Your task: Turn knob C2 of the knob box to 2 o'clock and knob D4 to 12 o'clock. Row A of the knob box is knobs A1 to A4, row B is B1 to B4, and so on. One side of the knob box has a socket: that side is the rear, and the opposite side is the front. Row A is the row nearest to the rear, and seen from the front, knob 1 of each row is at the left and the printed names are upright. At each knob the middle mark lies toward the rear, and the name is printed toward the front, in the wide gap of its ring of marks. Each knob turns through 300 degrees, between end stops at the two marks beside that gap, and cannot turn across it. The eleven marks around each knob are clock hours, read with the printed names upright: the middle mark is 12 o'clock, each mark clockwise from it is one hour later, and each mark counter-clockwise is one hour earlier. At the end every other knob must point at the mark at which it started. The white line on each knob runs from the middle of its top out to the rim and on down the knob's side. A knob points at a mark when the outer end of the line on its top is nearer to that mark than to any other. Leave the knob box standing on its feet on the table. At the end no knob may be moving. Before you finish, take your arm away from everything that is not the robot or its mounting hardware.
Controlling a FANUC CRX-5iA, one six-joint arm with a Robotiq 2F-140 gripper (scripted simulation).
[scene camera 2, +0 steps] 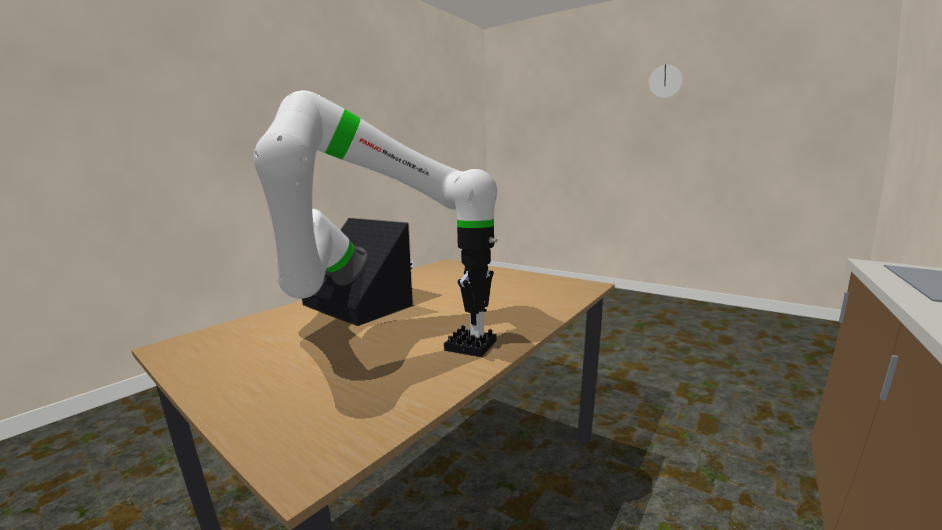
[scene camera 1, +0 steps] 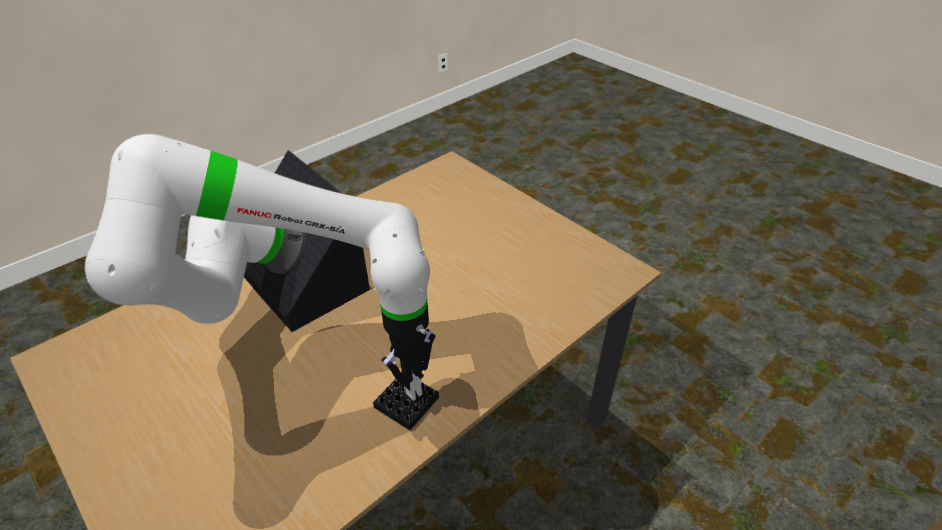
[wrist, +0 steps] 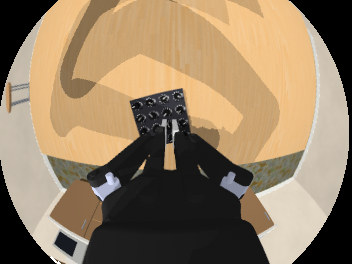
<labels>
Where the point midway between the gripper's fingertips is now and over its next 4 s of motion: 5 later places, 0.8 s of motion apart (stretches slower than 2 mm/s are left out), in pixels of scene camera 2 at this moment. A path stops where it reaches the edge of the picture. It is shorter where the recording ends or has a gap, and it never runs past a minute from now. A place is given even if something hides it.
The gripper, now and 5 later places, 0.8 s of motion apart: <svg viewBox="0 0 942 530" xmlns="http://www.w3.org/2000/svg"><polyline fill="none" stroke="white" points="477,335 477,322 473,318 466,311 462,309 462,315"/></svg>
</labels>
